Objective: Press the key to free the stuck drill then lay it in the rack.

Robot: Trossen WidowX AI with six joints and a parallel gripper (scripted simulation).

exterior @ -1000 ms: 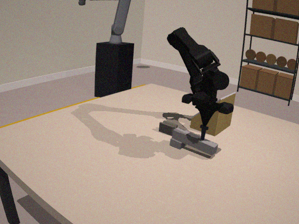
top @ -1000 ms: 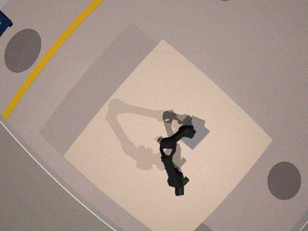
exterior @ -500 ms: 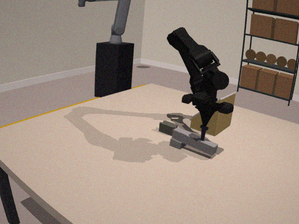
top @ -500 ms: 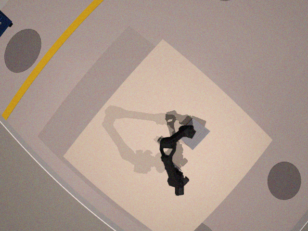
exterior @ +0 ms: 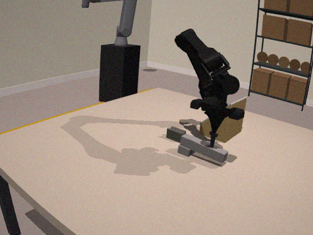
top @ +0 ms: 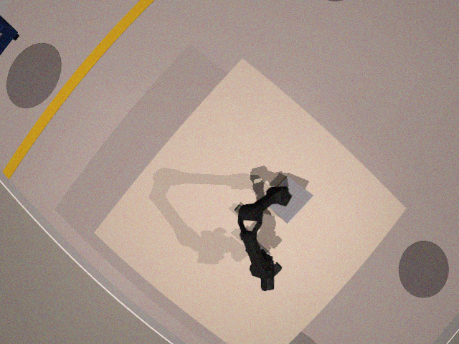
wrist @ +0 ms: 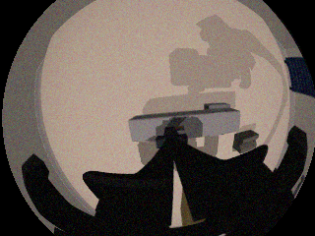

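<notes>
The drill lies 7 cm below my gripper tip, 6 cm to the right of it and 2 cm behind it. Also, from my gripper tip: housing block (8 cm below, 4 cm to the right, 1 cm behind); then rack (19 cm to the right, 12 cm behind, 10 cm below); then key (3 cm below).
</notes>
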